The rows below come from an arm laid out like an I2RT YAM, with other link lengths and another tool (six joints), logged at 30 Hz.
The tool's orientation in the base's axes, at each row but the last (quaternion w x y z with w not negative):
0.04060, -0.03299, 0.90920, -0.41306
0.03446, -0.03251, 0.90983, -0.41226
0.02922, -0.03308, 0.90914, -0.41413
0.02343, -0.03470, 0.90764, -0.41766
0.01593, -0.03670, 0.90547, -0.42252
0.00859, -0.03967, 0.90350, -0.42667
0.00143, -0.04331, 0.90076, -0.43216
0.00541, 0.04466, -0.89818, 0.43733
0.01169, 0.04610, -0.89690, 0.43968
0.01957, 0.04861, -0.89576, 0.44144
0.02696, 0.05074, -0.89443, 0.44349
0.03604, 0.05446, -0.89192, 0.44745
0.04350, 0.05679, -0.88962, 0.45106
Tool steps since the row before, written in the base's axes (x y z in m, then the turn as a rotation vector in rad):
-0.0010, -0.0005, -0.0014, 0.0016, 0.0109, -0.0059
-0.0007, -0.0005, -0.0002, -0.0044, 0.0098, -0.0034
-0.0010, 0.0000, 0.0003, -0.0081, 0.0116, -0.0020
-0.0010, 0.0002, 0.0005, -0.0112, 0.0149, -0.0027
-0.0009, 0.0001, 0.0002, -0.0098, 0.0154, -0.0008
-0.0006, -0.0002, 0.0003, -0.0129, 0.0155, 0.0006
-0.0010, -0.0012, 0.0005, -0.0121, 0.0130, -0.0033
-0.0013, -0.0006, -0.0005, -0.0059, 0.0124, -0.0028
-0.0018, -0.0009, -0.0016, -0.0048, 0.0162, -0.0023
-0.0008, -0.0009, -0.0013, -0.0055, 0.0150, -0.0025
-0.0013, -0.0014, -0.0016, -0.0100, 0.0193, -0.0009
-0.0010, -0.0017, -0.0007, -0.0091, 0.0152, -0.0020
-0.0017, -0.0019, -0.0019, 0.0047, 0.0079, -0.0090
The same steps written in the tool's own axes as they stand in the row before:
0.0011, 0.0008, 0.0012, -0.0023, 0.0116, -0.0041
0.0007, -0.0002, 0.0004, 0.0036, 0.0091, -0.0055
0.0010, -0.0002, -0.0003, 0.0071, 0.0094, -0.0081
0.0010, -0.0002, -0.0005, 0.0100, 0.0122, -0.0103
0.0009, 0.0000, -0.0003, 0.0085, 0.0110, -0.0118
0.0006, -0.0003, -0.0001, 0.0116, 0.0102, -0.0130
0.0011, -0.0011, 0.0006, 0.0109, 0.0116, -0.0085
0.0013, 0.0001, 0.0007, 0.0048, 0.0103, -0.0082
0.0018, 0.0009, 0.0017, 0.0035, 0.0121, -0.0115
0.0008, 0.0006, 0.0015, 0.0042, 0.0116, -0.0104
0.0012, 0.0006, 0.0021, 0.0086, 0.0135, -0.0148
0.0010, -0.0003, 0.0018, 0.0078, 0.0118, -0.0109
0.0016, 0.0006, 0.0027, -0.0063, 0.0112, -0.0012

